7 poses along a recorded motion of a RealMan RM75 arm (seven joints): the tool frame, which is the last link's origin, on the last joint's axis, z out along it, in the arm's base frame.
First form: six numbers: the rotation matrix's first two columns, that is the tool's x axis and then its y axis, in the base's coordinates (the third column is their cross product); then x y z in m.
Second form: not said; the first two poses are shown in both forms.
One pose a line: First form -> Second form
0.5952 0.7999 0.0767 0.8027 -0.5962 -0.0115 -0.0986 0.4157 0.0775 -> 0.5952 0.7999 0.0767 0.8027 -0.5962 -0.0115 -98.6 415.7 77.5
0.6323 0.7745 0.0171 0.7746 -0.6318 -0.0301 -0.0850 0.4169 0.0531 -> 0.6323 0.7745 0.0171 0.7746 -0.6318 -0.0301 -85.0 416.9 53.1
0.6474 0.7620 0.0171 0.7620 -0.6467 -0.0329 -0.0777 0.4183 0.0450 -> 0.6474 0.7620 0.0171 0.7620 -0.6467 -0.0329 -77.7 418.3 45.0
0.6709 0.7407 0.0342 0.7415 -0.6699 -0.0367 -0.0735 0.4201 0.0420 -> 0.6709 0.7407 0.0342 0.7415 -0.6699 -0.0367 -73.5 420.1 42.0
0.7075 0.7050 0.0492 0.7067 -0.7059 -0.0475 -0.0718 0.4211 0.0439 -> 0.7075 0.7050 0.0492 0.7067 -0.7059 -0.0475 -71.8 421.1 43.9
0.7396 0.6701 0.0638 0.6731 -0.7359 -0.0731 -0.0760 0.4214 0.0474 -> 0.7396 0.6701 0.0638 0.6731 -0.7359 -0.0731 -76.0 421.4 47.4
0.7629 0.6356 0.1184 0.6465 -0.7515 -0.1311 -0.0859 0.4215 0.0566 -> 0.7629 0.6356 0.1184 0.6465 -0.7515 -0.1311 -85.9 421.5 56.6
